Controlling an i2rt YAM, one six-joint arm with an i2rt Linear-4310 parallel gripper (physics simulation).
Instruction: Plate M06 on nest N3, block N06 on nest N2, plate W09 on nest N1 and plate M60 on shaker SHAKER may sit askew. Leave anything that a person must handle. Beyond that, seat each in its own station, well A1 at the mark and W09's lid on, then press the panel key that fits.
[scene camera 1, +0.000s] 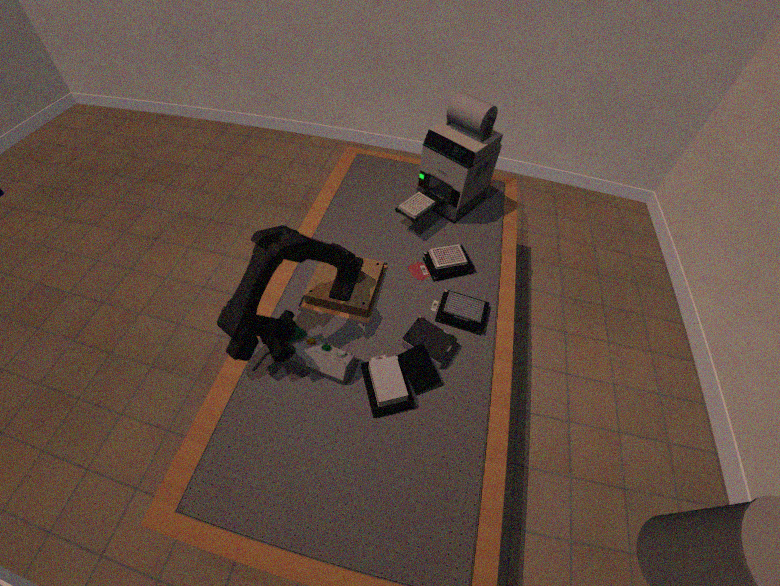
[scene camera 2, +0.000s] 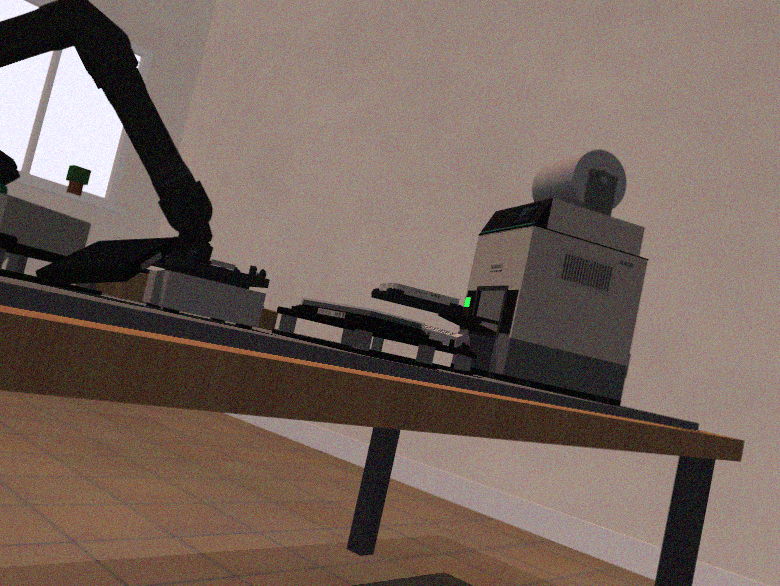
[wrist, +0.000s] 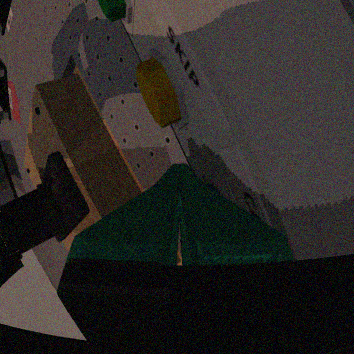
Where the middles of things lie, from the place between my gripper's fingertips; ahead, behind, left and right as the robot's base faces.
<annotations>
The white plate (scene camera 1: 388, 383) lies 28 cm ahead of my hand and 9 cm to the right of it.
</annotations>
